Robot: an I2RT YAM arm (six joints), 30 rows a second.
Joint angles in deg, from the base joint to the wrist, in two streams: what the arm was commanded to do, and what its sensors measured. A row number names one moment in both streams.
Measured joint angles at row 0:
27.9 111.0 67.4 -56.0 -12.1 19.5
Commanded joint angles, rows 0 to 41:
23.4 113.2 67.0 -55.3 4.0 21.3
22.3 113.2 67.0 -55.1 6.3 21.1
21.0 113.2 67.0 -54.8 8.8 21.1
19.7 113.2 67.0 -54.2 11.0 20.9
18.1 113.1 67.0 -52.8 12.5 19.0
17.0 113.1 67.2 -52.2 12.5 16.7
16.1 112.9 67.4 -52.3 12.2 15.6
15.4 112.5 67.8 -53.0 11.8 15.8
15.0 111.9 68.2 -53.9 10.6 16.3
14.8 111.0 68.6 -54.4 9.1 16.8
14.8 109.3 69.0 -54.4 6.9 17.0
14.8 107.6 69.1 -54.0 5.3 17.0
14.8 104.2 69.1 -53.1 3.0 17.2
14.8 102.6 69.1 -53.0 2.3 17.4
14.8 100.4 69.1 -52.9 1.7 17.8
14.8 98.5 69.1 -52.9 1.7 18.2
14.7 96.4 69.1 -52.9 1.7 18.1
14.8 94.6 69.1 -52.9 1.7 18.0
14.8 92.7 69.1 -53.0 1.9 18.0
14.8 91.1 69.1 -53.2 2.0 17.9
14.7 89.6 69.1 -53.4 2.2 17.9
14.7 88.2 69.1 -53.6 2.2 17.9
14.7 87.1 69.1 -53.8 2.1 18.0
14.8 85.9 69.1 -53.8 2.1 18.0
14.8 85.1 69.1 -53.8 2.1 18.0
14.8 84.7 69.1 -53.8 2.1 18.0
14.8 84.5 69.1 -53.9 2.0 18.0
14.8 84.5 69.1 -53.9 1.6 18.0
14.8 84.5 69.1 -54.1 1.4 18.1
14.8 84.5 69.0 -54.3 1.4 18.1
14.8 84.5 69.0 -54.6 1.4 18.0
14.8 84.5 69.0 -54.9 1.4 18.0
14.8 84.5 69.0 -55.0 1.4 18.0
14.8 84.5 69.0 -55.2 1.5 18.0
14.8 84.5 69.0 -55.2 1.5 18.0
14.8 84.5 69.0 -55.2 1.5 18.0
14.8 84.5 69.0 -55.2 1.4 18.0
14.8 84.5 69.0 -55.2 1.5 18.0
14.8 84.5 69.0 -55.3 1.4 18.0
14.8 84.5 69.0 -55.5 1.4 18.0
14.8 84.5 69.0 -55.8 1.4 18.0
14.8 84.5 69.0 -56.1 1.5 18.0
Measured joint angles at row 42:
14.6 85.4 68.7 -55.5 2.0 17.9
